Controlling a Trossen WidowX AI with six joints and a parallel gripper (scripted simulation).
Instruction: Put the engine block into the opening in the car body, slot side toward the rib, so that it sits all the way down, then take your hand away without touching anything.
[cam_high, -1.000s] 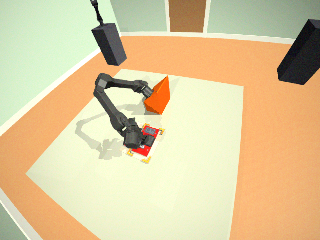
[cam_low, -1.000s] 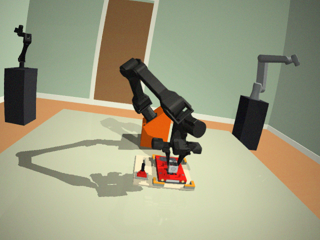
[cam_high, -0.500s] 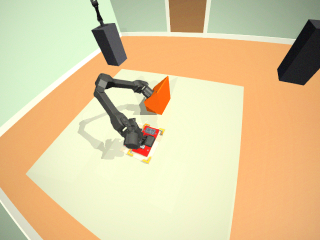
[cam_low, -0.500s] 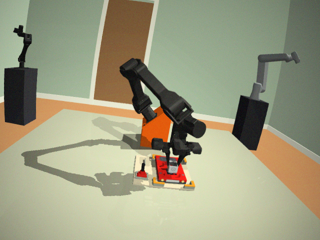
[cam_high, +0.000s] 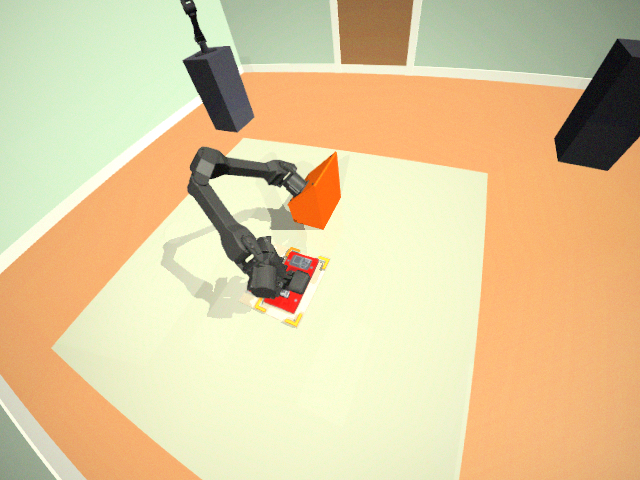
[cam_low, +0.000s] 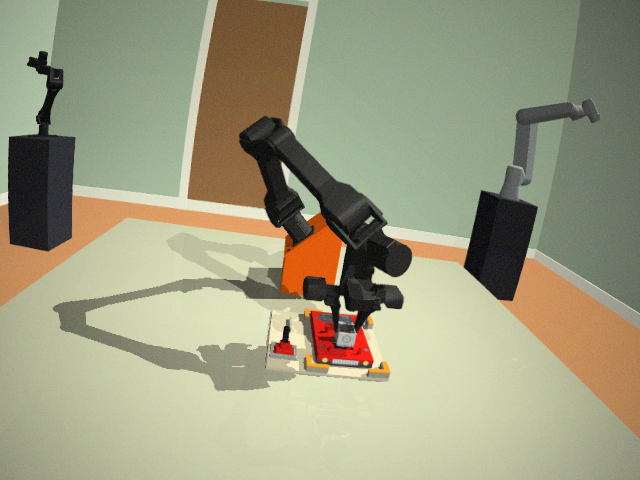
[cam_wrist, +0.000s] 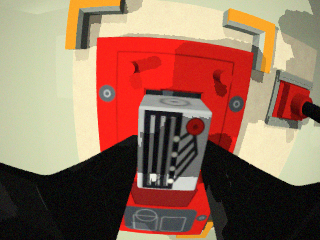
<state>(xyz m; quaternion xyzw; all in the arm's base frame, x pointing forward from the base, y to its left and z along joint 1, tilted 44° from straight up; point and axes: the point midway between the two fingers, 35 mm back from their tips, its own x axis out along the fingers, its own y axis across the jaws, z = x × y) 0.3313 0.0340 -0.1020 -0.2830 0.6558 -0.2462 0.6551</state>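
My gripper tip is now 10 mm above the engine block.
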